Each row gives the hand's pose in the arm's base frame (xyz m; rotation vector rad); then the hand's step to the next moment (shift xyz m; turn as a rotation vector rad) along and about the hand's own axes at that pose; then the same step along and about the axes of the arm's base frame.
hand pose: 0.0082 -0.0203 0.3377 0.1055 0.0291 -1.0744
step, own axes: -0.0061 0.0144 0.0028 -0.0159 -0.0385 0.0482
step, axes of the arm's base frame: 0.0097 0.0119 0.0043 -0.0427 -0.0091 0.0464
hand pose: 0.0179 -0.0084 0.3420 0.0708 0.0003 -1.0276
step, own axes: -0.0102 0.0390 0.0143 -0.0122 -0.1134 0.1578
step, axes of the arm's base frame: 0.0276 0.0280 0.0169 -0.1085 -0.0573 0.1512
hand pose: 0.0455 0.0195 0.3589 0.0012 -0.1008 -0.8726
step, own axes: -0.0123 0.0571 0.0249 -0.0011 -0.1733 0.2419
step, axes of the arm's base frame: 0.0336 0.0471 0.0261 -0.1547 -0.1009 0.2333
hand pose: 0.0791 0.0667 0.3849 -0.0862 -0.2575 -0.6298
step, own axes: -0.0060 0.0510 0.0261 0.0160 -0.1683 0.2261
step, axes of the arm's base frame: 0.0200 0.0486 0.0235 -0.1351 -0.1091 0.2226
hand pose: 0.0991 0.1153 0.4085 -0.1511 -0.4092 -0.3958
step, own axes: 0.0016 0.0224 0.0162 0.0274 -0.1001 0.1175
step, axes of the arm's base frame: 0.0046 0.0235 0.0139 -0.0592 -0.0748 0.1244
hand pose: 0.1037 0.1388 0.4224 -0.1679 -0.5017 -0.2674
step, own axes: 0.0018 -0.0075 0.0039 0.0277 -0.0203 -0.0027
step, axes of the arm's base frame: -0.0024 -0.0066 0.0050 0.0186 -0.0258 0.0133
